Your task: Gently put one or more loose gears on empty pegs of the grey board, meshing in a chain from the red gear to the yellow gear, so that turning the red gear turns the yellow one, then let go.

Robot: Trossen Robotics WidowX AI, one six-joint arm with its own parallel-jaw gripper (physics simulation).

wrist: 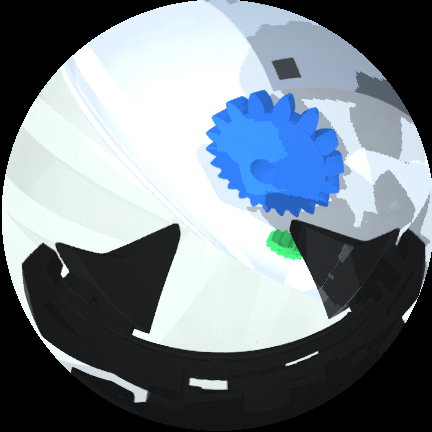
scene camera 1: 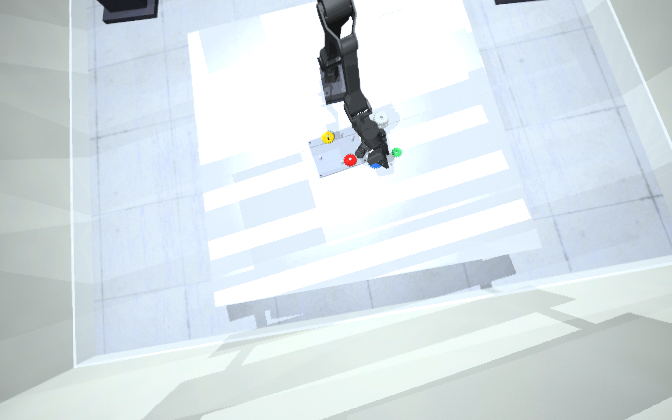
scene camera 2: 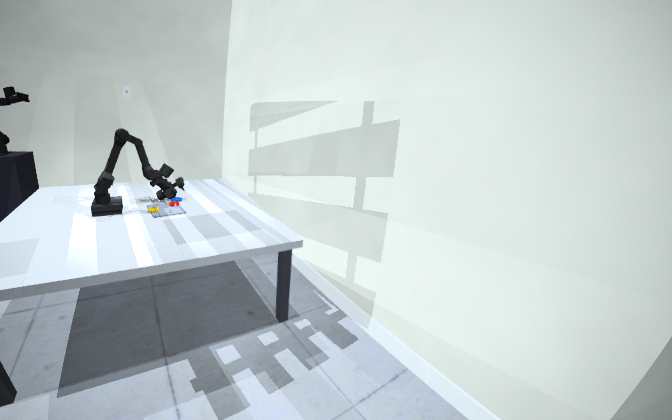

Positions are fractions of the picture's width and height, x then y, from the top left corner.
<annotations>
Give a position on a blue gear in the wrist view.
0.70, 0.38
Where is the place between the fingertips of my gripper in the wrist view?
0.55, 0.53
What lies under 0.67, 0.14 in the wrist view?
A grey board.
</annotations>
